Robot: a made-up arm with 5 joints.
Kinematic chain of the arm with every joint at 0, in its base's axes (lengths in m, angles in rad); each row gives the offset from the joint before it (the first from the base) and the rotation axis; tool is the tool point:
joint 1: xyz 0 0 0.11 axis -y
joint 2: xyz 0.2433 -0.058 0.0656 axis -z
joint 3: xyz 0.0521 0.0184 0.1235 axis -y
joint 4: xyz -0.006 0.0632 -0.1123 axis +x
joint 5: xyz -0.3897 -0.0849 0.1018 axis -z
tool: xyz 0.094 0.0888 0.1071
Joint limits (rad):
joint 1: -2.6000..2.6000
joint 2: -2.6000..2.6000
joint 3: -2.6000..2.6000
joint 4: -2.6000..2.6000
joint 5: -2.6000..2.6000
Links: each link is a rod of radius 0.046 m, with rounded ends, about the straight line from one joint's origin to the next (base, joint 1, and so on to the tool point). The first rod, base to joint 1, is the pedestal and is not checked.
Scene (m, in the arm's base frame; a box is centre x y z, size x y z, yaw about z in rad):
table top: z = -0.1
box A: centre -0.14 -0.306 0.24 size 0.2 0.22 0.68 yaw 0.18
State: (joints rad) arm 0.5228 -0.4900 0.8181 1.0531 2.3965
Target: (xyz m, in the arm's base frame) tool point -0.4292 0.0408 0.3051
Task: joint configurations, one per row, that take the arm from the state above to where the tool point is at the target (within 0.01 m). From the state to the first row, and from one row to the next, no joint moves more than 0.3 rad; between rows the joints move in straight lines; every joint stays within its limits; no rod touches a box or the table.
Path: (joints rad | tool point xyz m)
1: 0.6118 -0.2557 0.8848 0.8901 2.4159 | 0.2966 -0.2895 0.0506
2: 0.7007 -0.0214 0.9515 0.7271 2.4354 | 0.2385 -0.2769 0.0478
3: 0.7897 0.2129 1.0182 0.5642 2.4548 | 0.1895 -0.2377 0.0345
4: 0.8787 0.4472 1.0849 0.4012 2.4742 | 0.1591 -0.1746 0.0216
5: 0.9090 0.4640 0.8002 0.2674 2.4994 | 0.0252 -0.1000 -0.0002
6: 0.9394 0.4808 0.5155 0.1336 2.5245 | -0.1124 -0.0359 0.0231
7: 0.9698 0.4976 0.2308 -0.0001 2.5497 | -0.2411 0.0111 0.0874
8: 1.0001 0.5144 -0.0539 -0.1339 2.5748 | -0.3496 0.0369 0.1850
9: 1.0305 0.5312 -0.3385 -0.2677 2.6000 | -0.4292 0.0408 0.3051

